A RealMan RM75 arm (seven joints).
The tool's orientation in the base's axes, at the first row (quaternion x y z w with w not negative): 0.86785, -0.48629, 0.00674, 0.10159
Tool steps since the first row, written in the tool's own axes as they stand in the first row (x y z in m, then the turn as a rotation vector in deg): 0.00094, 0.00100, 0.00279, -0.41, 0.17, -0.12; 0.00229, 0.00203, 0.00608, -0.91, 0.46, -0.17; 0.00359, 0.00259, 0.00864, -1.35, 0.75, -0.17; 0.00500, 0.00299, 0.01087, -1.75, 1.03, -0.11; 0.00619, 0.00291, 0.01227, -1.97, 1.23, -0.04; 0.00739, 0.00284, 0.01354, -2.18, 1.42, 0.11; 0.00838, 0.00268, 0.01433, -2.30, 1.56, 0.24
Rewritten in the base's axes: -0.00059, -0.00181, -0.00246, -0.35, 0.28, 0.10; -0.00104, -0.00407, -0.00536, -0.85, 0.56, 0.14; -0.00105, -0.00592, -0.00762, -1.33, 0.79, 0.14; -0.00084, -0.00772, -0.00958, -1.78, 0.97, 0.09; -0.00027, -0.00893, -0.01084, -2.07, 1.04, 0.03; 0.00031, -0.01014, -0.01196, -2.36, 1.10, -0.11; 0.00090, -0.01104, -0.01265, -2.55, 1.10, -0.22
